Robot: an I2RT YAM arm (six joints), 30 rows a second.
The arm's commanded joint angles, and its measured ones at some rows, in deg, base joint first. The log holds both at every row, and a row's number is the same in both.
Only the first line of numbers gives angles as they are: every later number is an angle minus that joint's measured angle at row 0.
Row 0, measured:
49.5, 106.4, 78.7, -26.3, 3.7, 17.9
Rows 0 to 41, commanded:
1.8, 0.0, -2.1, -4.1, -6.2, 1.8
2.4, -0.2, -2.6, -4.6, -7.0, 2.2
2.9, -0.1, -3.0, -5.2, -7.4, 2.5
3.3, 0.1, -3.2, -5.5, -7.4, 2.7
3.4, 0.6, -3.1, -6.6, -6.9, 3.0
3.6, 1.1, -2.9, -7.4, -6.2, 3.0
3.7, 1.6, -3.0, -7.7, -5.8, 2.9
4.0, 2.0, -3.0, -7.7, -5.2, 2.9
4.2, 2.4, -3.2, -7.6, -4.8, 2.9
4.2, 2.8, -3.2, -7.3, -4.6, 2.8
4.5, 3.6, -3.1, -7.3, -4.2, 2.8
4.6, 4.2, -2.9, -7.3, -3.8, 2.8
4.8, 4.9, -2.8, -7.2, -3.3, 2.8
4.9, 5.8, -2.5, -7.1, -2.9, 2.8
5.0, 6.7, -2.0, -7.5, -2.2, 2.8
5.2, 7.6, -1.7, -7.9, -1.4, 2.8
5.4, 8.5, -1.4, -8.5, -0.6, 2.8
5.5, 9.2, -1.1, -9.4, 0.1, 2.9
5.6, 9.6, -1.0, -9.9, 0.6, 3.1
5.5, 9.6, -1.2, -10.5, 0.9, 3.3
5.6, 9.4, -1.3, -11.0, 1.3, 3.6
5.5, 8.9, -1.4, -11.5, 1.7, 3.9
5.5, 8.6, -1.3, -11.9, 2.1, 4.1
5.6, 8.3, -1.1, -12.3, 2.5, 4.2
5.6, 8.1, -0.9, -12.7, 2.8, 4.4
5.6, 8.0, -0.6, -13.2, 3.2, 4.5
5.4, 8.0, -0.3, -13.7, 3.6, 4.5
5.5, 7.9, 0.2, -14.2, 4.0, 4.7
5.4, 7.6, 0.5, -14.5, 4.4, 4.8
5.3, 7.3, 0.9, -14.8, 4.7, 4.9
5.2, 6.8, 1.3, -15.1, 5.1, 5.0
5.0, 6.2, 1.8, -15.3, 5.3, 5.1
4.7, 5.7, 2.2, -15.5, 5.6, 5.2
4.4, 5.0, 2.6, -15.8, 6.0, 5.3
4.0, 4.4, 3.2, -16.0, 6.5, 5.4
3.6, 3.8, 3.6, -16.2, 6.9, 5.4
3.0, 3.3, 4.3, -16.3, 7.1, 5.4
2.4, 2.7, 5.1, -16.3, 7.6, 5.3
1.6, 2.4, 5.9, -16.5, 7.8, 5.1
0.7, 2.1, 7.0, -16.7, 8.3, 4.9
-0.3, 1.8, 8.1, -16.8, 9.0, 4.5
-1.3, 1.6, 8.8, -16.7, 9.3, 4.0
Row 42, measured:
1.6, 6.2, 5.3, -15.2, 5.8, 4.2
